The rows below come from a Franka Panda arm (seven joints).
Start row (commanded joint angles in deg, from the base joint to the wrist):
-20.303 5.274 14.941 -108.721 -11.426 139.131 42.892
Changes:
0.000 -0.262 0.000 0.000 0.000 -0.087 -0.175
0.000 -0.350 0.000 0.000 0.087 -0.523 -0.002
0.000 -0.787 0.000 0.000 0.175 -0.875 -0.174
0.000 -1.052 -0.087 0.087 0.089 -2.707 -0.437
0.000 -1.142 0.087 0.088 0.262 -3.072 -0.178
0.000 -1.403 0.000 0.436 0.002 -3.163 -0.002
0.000 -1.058 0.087 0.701 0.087 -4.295 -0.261
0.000 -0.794 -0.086 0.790 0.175 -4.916 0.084
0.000 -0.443 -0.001 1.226 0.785 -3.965 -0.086
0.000 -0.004 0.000 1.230 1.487 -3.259 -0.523
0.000 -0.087 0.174 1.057 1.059 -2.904 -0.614
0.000 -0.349 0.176 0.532 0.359 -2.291 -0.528
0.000 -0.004 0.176 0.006 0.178 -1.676 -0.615
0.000 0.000 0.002 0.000 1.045 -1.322 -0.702
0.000 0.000 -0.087 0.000 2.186 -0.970 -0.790
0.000 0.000 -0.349 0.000 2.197 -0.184 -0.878
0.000 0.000 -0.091 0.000 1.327 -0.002 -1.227
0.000 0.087 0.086 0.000 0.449 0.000 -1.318
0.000 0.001 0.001 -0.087 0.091 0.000 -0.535
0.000 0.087 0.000 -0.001 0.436 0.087 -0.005
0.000 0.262 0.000 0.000 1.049 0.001 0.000
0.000 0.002 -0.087 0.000 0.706 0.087 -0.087
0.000 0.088 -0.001 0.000 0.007 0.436 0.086
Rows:
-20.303 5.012 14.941 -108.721 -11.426 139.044 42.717
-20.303 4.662 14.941 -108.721 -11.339 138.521 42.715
-20.303 3.875 14.941 -108.721 -11.164 137.646 42.541
-20.303 2.823 14.854 -108.634 -11.075 134.939 42.104
-20.303 1.681 14.941 -108.546 -10.813 131.867 41.926
-20.303 0.278 14.941 -108.110 -10.811 128.704 41.924
-20.303 -0.780 15.028 -107.409 -10.724 124.409 41.663
-20.303 -1.574 14.942 -106.619 -10.549 119.493 41.747
-20.303 -2.017 14.941 -105.393 -9.764 115.528 41.661
-20.303 -2.021 14.941 -104.163 -8.277 112.269 41.138
-20.303 -2.108 15.115 -103.106 -7.218 109.365 40.524
-20.303 -2.457 15.291 -102.574 -6.859 107.074 39.996
-20.303 -2.461 15.467 -102.568 -6.681 105.398 39.381
-20.303 -2.461 15.469 -102.568 -5.636 104.076 38.679
-20.303 -2.461 15.382 -102.568 -3.450 103.106 37.889
-20.303 -2.461 15.033 -102.568 -1.253 102.922 37.011
-20.303 -2.461 14.942 -102.568 0.074 102.920 35.784
-20.303 -2.374 15.028 -102.568 0.523 102.920 34.466
-20.303 -2.373 15.029 -102.655 0.614 102.920 33.931
-20.303 -2.286 15.029 -102.656 1.050 103.007 33.926
-20.303 -2.024 15.029 -102.656 2.099 103.008 33.926
-20.303 -2.022 14.942 -102.656 2.805 103.095 33.839
-20.303 -1.934 14.941 -102.656 2.812 103.531 33.925

